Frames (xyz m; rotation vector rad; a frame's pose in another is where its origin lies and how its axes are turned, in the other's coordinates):
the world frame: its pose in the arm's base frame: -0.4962 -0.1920 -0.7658 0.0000 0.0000 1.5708
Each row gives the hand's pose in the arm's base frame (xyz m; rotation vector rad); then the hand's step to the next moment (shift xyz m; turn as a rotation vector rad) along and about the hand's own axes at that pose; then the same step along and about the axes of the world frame.
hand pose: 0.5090 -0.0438 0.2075 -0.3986 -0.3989 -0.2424
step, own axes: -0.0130 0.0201 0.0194 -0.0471 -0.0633 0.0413
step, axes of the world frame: 0.0281 0.0119 0.0044 -0.0322 0.0749 0.0358
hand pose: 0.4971 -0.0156 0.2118 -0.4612 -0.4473 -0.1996
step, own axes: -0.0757 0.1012 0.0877 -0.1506 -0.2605 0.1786
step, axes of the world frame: 0.1366 0.0706 -0.0033 -0.1320 0.2733 0.1741
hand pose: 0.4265 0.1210 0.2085 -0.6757 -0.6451 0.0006
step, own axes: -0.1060 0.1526 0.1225 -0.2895 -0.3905 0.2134
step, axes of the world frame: 0.1699 0.1227 -0.0748 -0.2424 0.4309 0.1934
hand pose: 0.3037 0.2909 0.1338 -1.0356 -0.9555 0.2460
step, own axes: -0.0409 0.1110 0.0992 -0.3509 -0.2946 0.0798
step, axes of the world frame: 0.0955 0.0731 -0.0968 -0.3107 0.3410 0.0590
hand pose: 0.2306 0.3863 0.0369 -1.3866 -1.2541 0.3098
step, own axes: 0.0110 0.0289 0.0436 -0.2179 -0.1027 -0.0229
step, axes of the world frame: 0.0402 0.0160 -0.0314 -0.2121 0.1161 -0.0099
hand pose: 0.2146 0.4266 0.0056 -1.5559 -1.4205 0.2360
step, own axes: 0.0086 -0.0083 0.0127 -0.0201 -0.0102 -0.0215
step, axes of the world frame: 0.0124 0.0117 0.0036 -0.0296 -0.0023 0.0094
